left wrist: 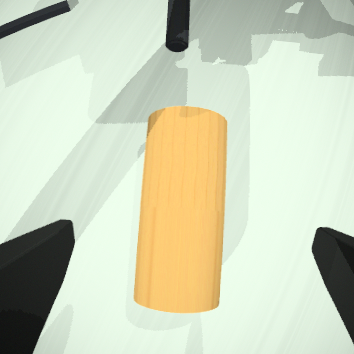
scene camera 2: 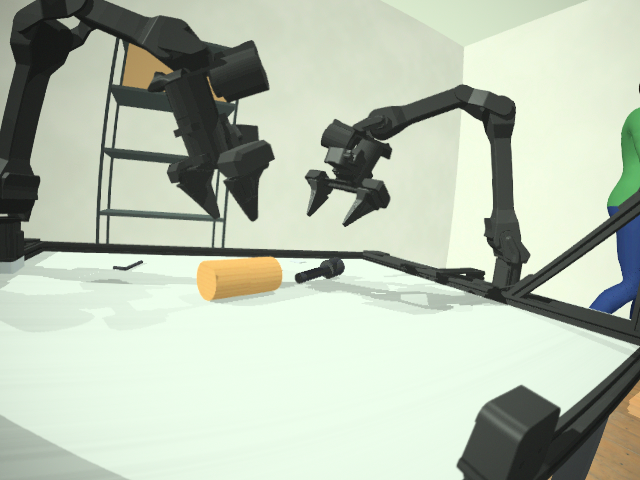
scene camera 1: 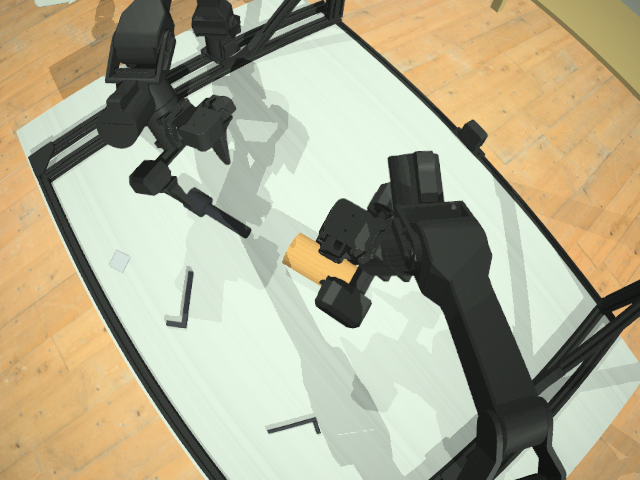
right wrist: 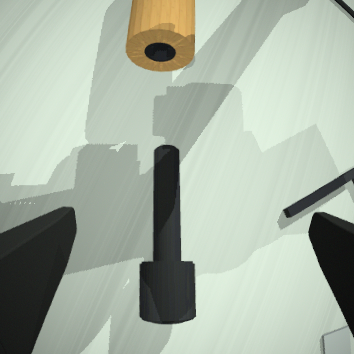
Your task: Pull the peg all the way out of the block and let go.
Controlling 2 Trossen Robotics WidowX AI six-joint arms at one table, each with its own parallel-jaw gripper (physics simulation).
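Places are measured from the left arm's base along level axes (x up, y left, z back), in metres.
Pixels of known places: left gripper, fingertip midpoint: (left wrist: 197,237) (scene camera 2: 234,219); right gripper, fingertip midpoint: (scene camera 2: 325,220) (scene camera 1: 210,184) (right wrist: 196,222); right arm's base at its link origin: (scene camera 2: 504,287) (scene camera 1: 220,50).
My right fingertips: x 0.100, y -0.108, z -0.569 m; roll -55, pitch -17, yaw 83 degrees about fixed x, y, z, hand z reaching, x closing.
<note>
Ahead of a thing's pixels: the offset from my right fingertips to its top centre. "spot": to the spot under its first point.
The orange wooden cylindrical block @[dx -0.063, dy -0.068, dz +0.188 m] (scene camera 1: 305,255) (scene camera 2: 240,277) (left wrist: 182,210) (right wrist: 162,17) lies on its side on the table. In the right wrist view its near end face shows a dark round hole. The black peg @[dx -0.077, dy +0.002, dz +0.000 m] (scene camera 1: 224,218) (scene camera 2: 312,273) (left wrist: 177,25) (right wrist: 166,215), a shaft with a thicker head, lies on the table apart from the block, its shaft end toward the hole. My left gripper (scene camera 2: 235,218) (left wrist: 197,237) is open and empty above the block. My right gripper (scene camera 2: 327,220) (right wrist: 196,222) is open and empty above the peg, one finger on each side of it in the right wrist view.
Two dark L-shaped pieces @[spot: dx -0.111, dy +0.124, dz +0.075 m] (scene camera 1: 188,294) @[dx -0.113, dy +0.141, dz +0.350 m] (scene camera 1: 292,425) and a small pale square @[spot: dx -0.117, dy +0.186, dz -0.056 m] (scene camera 1: 119,260) lie on the table. A black frame (scene camera 1: 413,82) runs around the table, with a dark box @[spot: dx -0.074, dy -0.460, dz +0.187 m] (scene camera 1: 473,135) (scene camera 2: 516,428) at its edge.
</note>
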